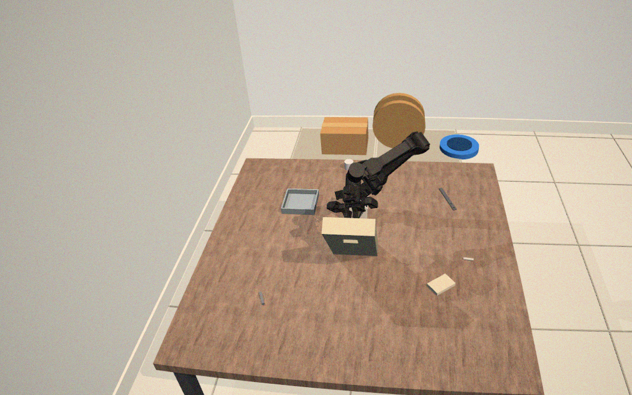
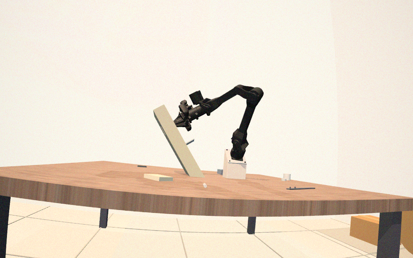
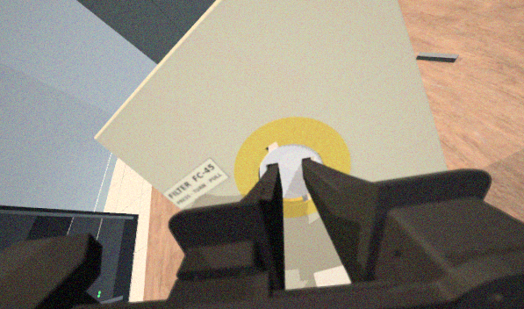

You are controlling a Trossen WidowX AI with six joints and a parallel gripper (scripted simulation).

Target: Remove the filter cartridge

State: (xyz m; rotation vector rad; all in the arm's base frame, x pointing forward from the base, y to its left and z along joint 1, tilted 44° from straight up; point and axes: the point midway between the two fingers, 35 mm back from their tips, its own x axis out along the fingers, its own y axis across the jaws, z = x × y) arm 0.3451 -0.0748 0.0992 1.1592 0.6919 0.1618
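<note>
The filter cartridge lies 1 cm below my gripper tip and 1 cm ahead of it. From my gripper tip the other things lie so: beige service panel 8 cm below, 4 cm behind; beige block 34 cm to the left, 24 cm below, 2 cm ahead; small white peg 45 cm to the left, 24 cm below, 13 cm behind.
</note>
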